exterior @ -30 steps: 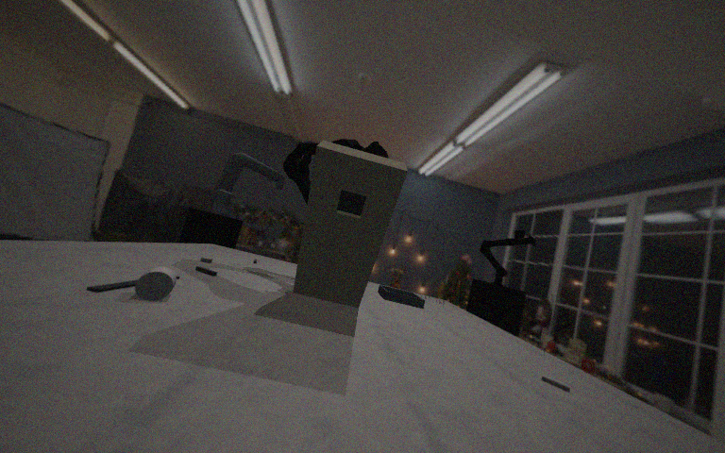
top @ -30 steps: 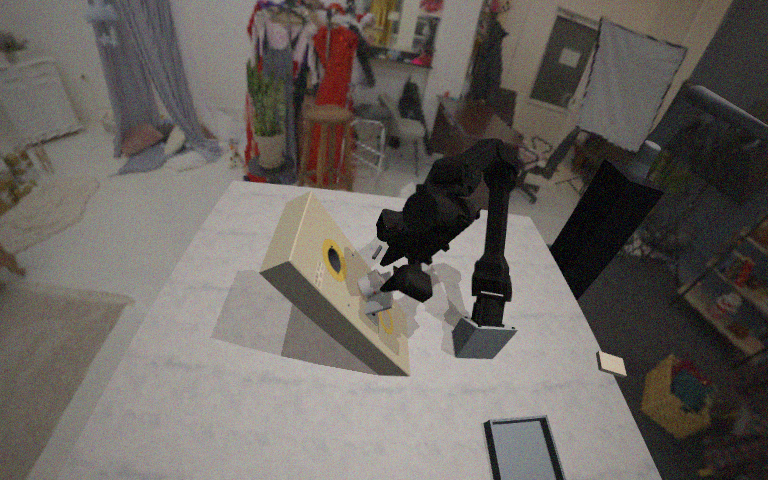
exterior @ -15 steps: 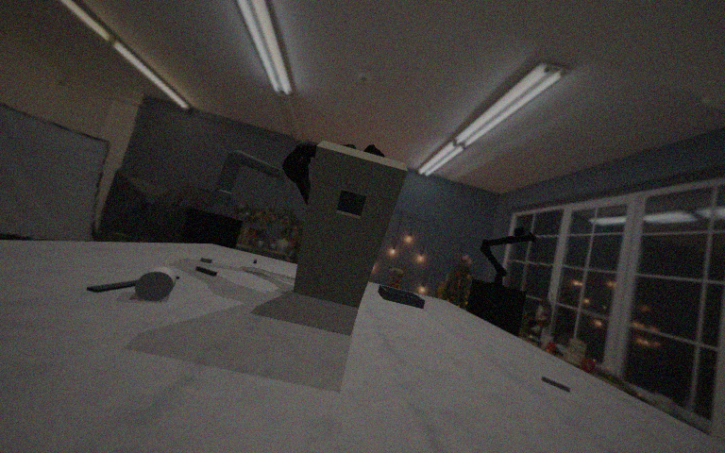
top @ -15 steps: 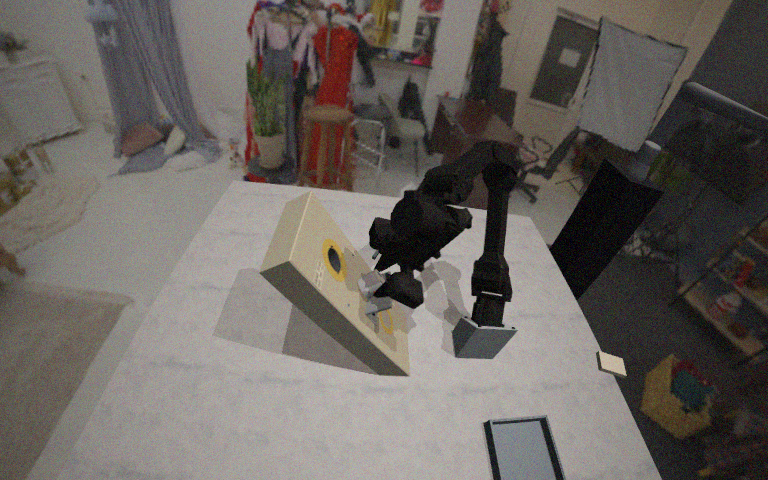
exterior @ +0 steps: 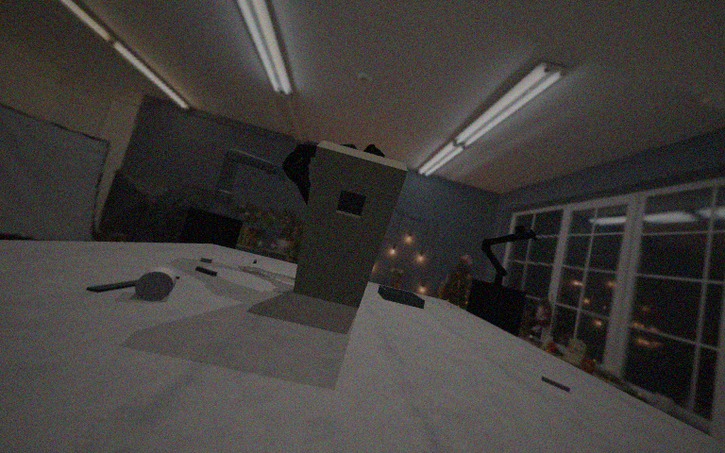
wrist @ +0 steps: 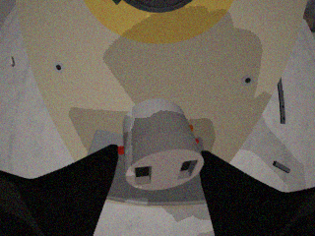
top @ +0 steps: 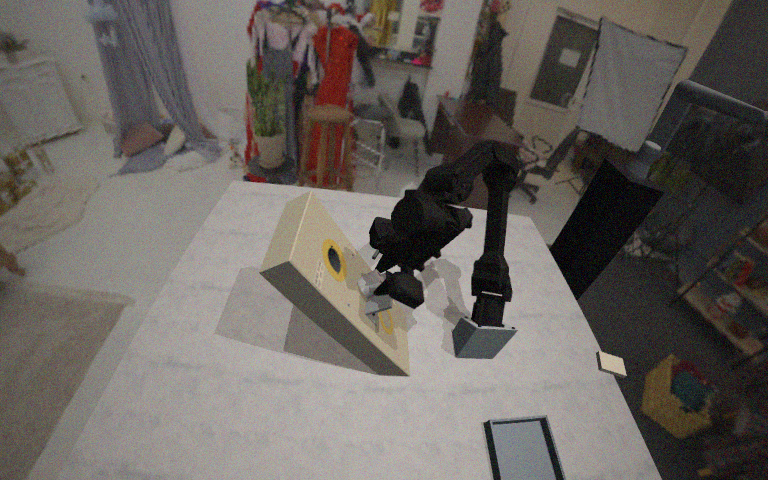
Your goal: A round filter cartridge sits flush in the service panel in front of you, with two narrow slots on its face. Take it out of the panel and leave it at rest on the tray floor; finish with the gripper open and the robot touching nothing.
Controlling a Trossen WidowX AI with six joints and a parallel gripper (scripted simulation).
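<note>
My gripper tip is now 40 mm above the grey flap, 10 mm to the right of it and 10 mm past it. The rest, counted from my gripper tip: round white filter cartridge (right at my gripper tip); tray (370 mm behind, 260 mm to the left, 200 mm below).
</note>
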